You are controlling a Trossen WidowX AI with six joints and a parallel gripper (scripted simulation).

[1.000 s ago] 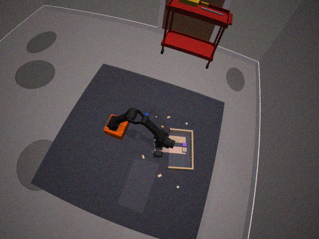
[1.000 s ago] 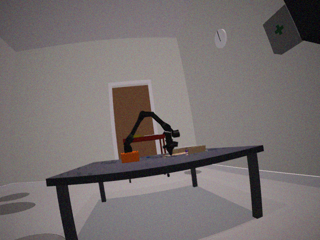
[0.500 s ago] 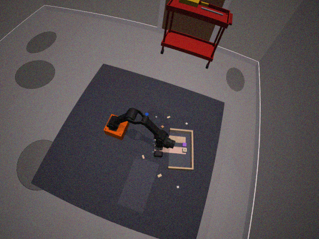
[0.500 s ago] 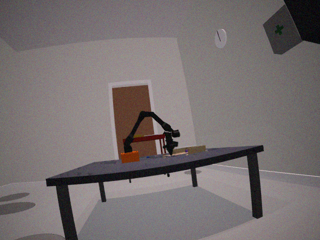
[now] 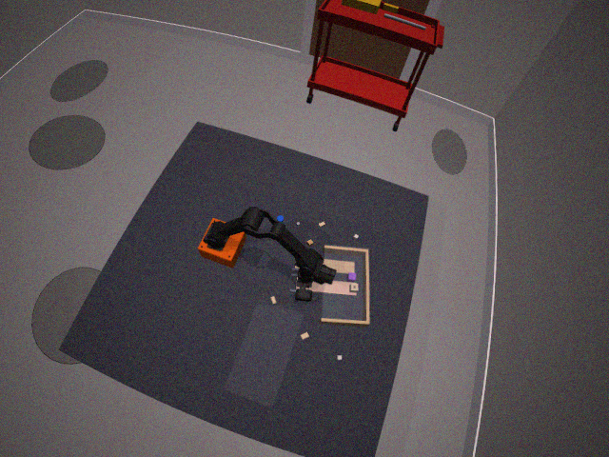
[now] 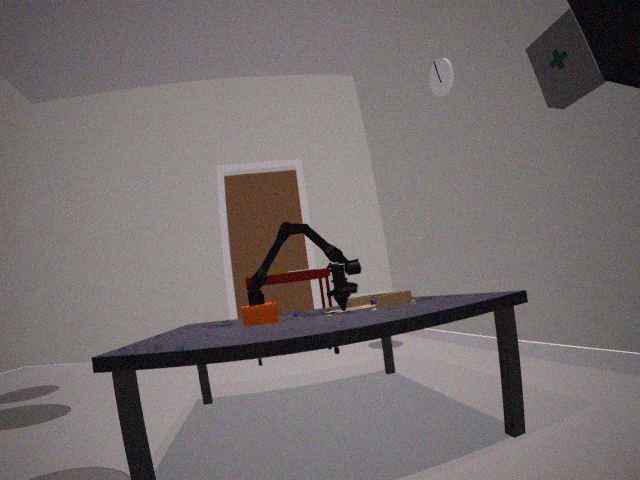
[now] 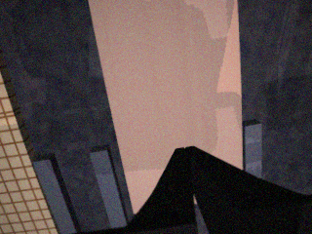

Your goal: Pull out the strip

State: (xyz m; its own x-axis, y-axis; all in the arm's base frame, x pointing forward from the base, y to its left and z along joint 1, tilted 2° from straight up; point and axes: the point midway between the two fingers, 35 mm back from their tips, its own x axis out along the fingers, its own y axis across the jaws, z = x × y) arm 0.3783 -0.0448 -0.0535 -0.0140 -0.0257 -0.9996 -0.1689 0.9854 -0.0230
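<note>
My gripper tip is now 10 cm short of the pink strip and 2 cm to the right of it. The rest, counted from my gripper tip: blue disc (27 cm to the left, 17 cm behind); labelled cube (21 cm ahead, 3 cm to the left, 2 cm above).
</note>
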